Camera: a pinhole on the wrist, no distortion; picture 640 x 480 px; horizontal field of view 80.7 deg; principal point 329.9 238.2 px. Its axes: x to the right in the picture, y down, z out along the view. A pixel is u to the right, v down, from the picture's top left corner.
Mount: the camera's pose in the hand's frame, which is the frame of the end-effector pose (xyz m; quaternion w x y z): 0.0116 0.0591 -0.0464 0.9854 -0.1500 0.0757 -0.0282
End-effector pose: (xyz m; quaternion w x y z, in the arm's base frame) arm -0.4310 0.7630 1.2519 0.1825 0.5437 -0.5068 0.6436
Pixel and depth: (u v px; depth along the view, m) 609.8 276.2 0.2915
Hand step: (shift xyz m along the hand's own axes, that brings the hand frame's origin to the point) 0.2723 0.1551 0.1893
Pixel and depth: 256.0 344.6 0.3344
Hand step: 0.0027 0.2517 0.2500
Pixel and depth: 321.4 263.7 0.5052
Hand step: 0.0811 0.2398 0.4216
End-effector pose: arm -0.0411 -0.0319 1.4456 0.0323 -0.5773 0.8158 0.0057
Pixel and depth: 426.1 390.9 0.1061
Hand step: 0.0565 0.1289 0.0370
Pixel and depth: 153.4 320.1 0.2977
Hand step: -0.0770 0.2185 0.2347
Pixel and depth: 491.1 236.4 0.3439
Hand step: 0.2110 0.1462 0.2579
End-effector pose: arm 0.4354 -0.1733 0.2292 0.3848 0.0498 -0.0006 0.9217
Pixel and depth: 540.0 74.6 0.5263
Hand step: 0.3768 -0.0285 0.4774
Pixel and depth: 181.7 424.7 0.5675
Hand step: -0.1101 0.5098 0.4362
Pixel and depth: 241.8 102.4 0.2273
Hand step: -0.0077 0.0514 0.2001
